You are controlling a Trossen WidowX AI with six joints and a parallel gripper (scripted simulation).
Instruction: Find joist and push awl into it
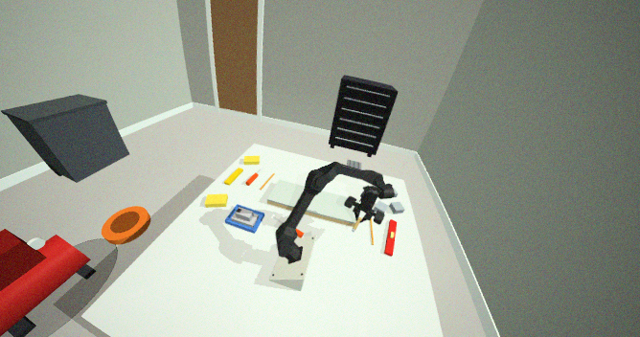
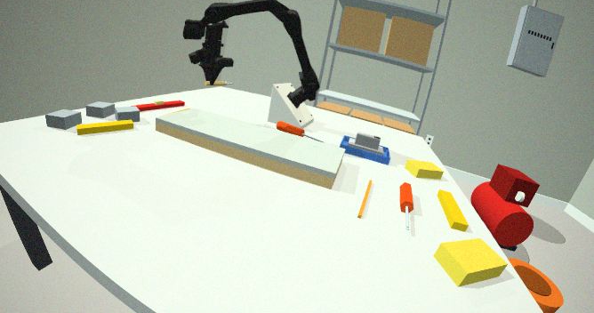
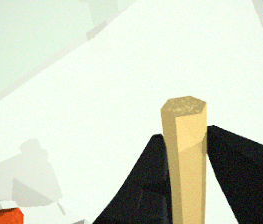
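My gripper tip is now 50 mm past the awl and 30 mm to the right of it. The rest, counted from my gripper tip: stud finder: 10 mm behind, 580 mm to the left, 70 mm below; then blue tray: 10 mm behind, 570 mm to the left, 110 mm below; then red level: 10 mm ahead, 220 mm to the right, 110 mm below.
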